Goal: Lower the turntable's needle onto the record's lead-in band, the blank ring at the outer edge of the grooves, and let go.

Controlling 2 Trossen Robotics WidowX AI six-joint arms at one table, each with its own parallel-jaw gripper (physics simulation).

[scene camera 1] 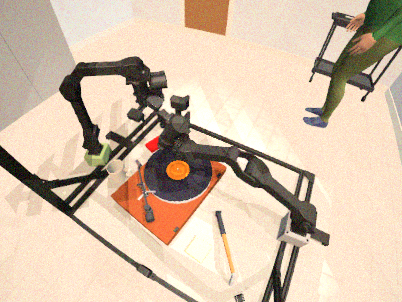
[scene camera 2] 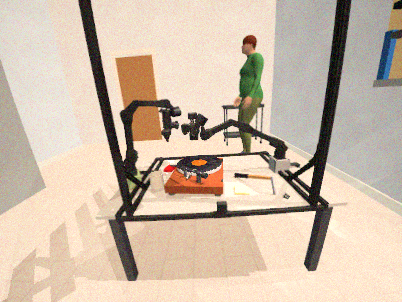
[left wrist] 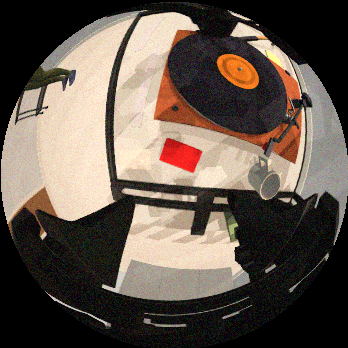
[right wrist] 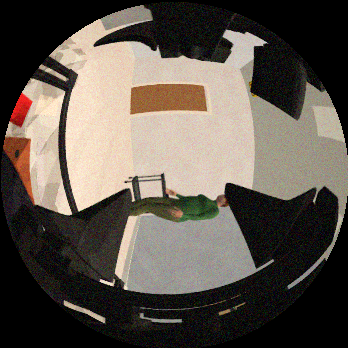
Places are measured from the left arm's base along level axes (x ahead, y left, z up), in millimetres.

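Pixels of known places: left gripper, fingertip midpoint: (scene camera 1: pixel 149 115) (scene camera 2: pixel 168 139) (left wrist: pixel 182 198); right gripper, fingertip midpoint: (scene camera 1: pixel 189 103) (right wrist: pixel 178 191); left arm's base, origin of the base link: (scene camera 1: pixel 95 150); right arm's base, origin of the base link: (scene camera 1: pixel 299 226) (scene camera 2: pixel 279 157).
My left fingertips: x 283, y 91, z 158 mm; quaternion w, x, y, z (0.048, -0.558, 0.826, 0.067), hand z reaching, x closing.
Note:
Ahead of a thing's pixels: the offset from my left fingertips to its middle.
The orange turntable @(dx +108, dy -225, dz -170 mm) (scene camera 1: pixel 165 227) (scene camera 2: pixel 195 188) (left wrist: pixel 186 114) bears a dark record @(dx +143, dy -186, dz -144 mm) (scene camera 1: pixel 156 175) (left wrist: pixel 200 85) with an orange label. The tonearm @(dx +13, dy -293, dz -124 mm) (scene camera 1: pixel 143 186) (left wrist: pixel 285 131) lies along the plinth beside the record, its slim end near the mug; the needle is too small to make out. My left gripper (scene camera 1: pixel 148 113) (scene camera 2: pixel 167 136) (left wrist: pixel 182 198) is open and empty, pointing down above the table, behind and left of the record in scene camera 2. My right gripper (scene camera 1: pixel 176 114) (scene camera 2: pixel 190 128) (right wrist: pixel 178 191) is open and empty, high above the record's far side, facing away from the tonearm.
A mug @(dx -135, dy -186, dz -188 mm) (scene camera 1: pixel 116 170) (scene camera 2: pixel 156 181) (left wrist: pixel 264 181) stands close to the tonearm's slim end. A red block @(dx -7, dy +22, dz -225 mm) (scene camera 1: pixel 153 145) (left wrist: pixel 181 155) lies behind the turntable. A hammer @(dx +350, dy -482, dz -219 mm) (scene camera 1: pixel 226 245) (scene camera 2: pixel 259 177) and yellow note @(dx +251, dy -495, dz -230 mm) (scene camera 1: pixel 198 248) lie to its right. The two wrists are close together.

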